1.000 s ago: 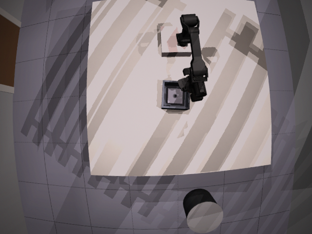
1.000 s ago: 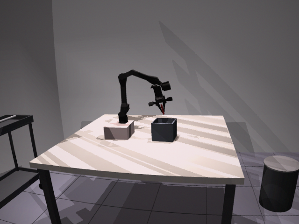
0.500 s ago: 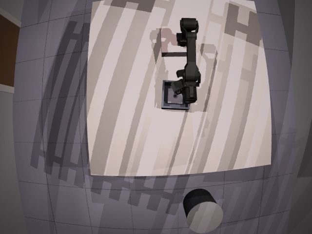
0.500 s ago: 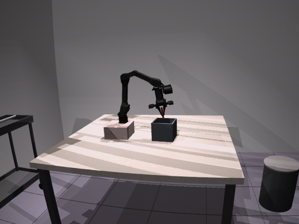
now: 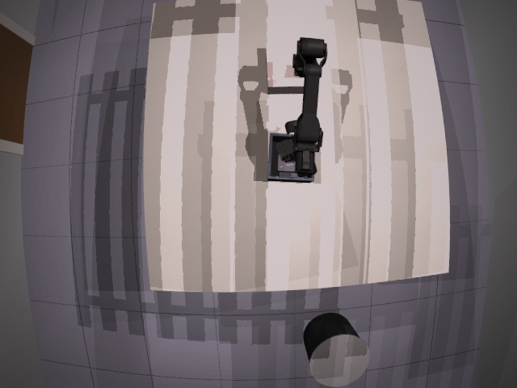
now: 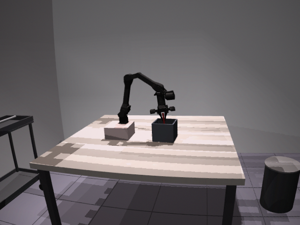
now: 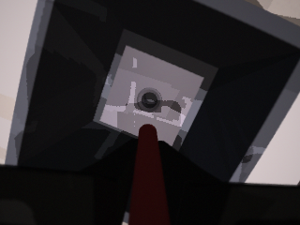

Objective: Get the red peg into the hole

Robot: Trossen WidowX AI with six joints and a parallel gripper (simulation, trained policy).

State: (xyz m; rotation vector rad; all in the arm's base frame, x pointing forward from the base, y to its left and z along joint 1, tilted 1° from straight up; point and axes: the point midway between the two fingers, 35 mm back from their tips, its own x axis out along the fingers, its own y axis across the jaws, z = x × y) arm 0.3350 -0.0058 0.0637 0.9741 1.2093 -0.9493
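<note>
Right now my gripper tip is 2 cm below the red peg. Round my gripper tip: pale plate: 9 cm below, 2 cm to the right, 1 cm ahead.
</note>
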